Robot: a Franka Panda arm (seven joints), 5 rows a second.
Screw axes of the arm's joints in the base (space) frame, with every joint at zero. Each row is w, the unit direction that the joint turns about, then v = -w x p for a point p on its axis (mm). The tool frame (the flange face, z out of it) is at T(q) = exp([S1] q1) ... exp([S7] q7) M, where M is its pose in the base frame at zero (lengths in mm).
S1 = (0, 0, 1, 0, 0, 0)
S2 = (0, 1, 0, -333, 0, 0)
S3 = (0, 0, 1, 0, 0, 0)
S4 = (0, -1, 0, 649, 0, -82.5)
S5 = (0, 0, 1, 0, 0, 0)
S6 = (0, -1, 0, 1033, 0, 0)
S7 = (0, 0, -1, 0, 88, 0)
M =
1 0 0 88
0 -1 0 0
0 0 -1 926
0 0 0 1
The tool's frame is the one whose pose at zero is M.
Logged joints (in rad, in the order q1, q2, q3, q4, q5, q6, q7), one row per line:
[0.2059 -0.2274 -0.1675 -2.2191 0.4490 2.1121 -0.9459]
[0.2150 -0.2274 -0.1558 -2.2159 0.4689 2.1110 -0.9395]
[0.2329 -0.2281 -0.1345 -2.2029 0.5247 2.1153 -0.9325]
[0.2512 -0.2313 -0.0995 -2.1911 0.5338 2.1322 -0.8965]
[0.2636 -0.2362 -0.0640 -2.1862 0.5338 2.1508 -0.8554]
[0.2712 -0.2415 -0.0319 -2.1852 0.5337 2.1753 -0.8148]
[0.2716 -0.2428 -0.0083 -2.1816 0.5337 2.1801 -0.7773]
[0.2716 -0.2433 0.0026 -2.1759 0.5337 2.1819 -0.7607]
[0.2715 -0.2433 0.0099 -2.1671 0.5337 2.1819 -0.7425]
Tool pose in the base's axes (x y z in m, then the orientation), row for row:
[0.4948 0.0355 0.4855 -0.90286 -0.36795 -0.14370 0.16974]
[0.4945 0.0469 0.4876 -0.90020 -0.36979 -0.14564 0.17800]
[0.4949 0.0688 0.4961 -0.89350 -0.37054 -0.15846 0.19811]
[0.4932 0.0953 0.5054 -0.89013 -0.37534 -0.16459 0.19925]
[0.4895 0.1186 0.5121 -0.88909 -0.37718 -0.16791 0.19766]
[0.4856 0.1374 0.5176 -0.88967 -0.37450 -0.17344 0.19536]
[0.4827 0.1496 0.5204 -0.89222 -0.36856 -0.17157 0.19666]
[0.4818 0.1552 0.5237 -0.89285 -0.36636 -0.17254 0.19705]
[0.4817 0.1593 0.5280 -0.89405 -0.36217 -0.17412 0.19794]
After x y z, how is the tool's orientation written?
As a quaternion, x y z w.
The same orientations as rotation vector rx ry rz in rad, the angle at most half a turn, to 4 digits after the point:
[-2.5656 -1.0456 -0.4084]
[-2.5465 -1.0461 -0.4120]
[-2.5002 -1.0368 -0.4434]
[-2.4892 -1.0496 -0.4603]
[-2.4884 -1.0557 -0.4700]
[-2.4931 -1.0495 -0.4860]
[-2.4985 -1.0321 -0.4805]
[-2.4998 -1.0257 -0.4831]
[-2.5020 -1.0135 -0.4873]

